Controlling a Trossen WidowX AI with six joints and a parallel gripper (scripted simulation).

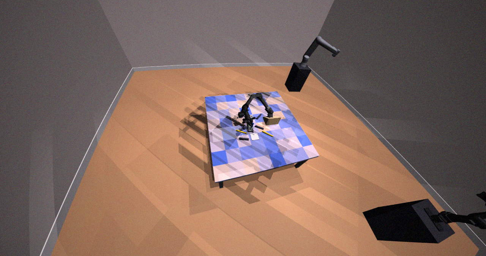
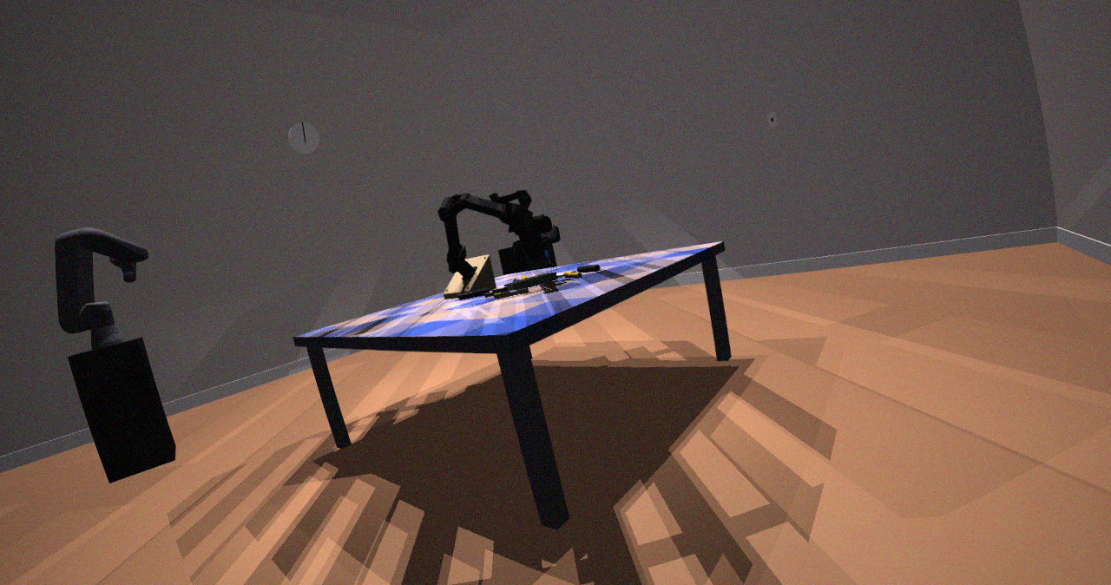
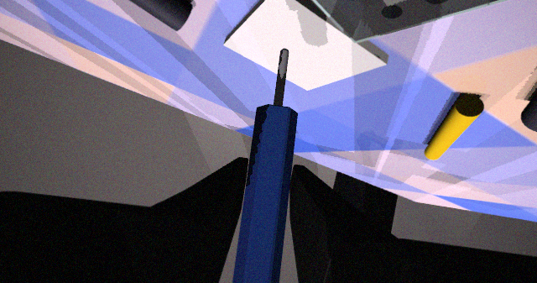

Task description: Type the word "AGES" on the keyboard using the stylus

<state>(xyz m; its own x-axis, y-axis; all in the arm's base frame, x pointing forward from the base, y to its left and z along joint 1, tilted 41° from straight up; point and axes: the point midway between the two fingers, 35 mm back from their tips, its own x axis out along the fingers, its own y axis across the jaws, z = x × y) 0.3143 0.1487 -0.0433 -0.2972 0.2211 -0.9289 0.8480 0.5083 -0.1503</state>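
Right now the white pad is 110 mm below my gripper tip, 80 mm to the left of it and 40 mm behind it. Also, from my gripper tip: blue stylus 10 mm below.
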